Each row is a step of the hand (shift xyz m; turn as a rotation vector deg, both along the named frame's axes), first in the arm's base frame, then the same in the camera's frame.
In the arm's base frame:
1: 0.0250 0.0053 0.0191 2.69 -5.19 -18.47
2: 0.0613 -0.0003 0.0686 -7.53 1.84 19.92
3: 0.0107 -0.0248 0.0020 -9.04 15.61 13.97
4: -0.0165 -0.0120 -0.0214 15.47 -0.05 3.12
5: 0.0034 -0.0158 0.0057 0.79 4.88 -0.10
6: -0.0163 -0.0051 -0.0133 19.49 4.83 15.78
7: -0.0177 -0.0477 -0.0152 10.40 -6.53 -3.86
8: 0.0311 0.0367 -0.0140 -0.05 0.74 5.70
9: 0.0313 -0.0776 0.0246 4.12 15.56 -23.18
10: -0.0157 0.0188 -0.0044 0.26 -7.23 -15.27
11: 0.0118 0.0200 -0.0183 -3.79 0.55 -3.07
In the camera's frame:
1: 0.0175 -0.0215 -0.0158 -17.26 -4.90 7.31
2: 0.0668 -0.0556 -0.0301 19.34 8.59 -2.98
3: 0.0063 -0.0175 0.0197 11.02 13.85 -14.39
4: -0.0187 0.0113 0.0200 2.90 -14.64 -5.13
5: 0.0084 -0.0077 0.0128 -0.99 0.69 -4.80
6: -0.0120 0.0135 0.0120 14.42 -16.48 -13.13
7: -0.0061 0.0021 0.0527 -2.74 -12.02 3.69
8: -0.0208 -0.0194 -0.0413 5.47 0.51 -1.68
9: 0.0379 -0.0518 0.0591 -25.66 -0.33 -11.75
10: -0.0075 0.0204 -0.0122 -13.71 -3.05 9.39
11: -0.0217 -0.0061 -0.0191 -3.08 3.65 1.16

